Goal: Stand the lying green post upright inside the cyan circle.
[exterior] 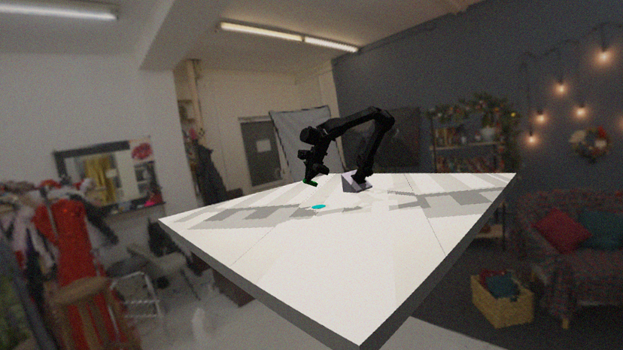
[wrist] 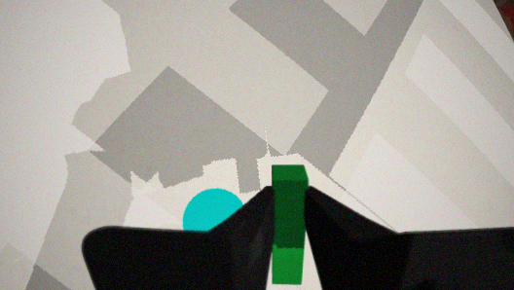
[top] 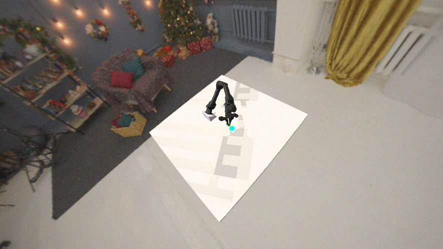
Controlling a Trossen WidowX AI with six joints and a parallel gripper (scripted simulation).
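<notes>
Right now the cyan circle is 110 mm below my gripper tip, 40 mm to the left of it and 20 mm behind it. From my gripper tip the other things lie so: green post 20 mm behind, 10 mm below.
</notes>
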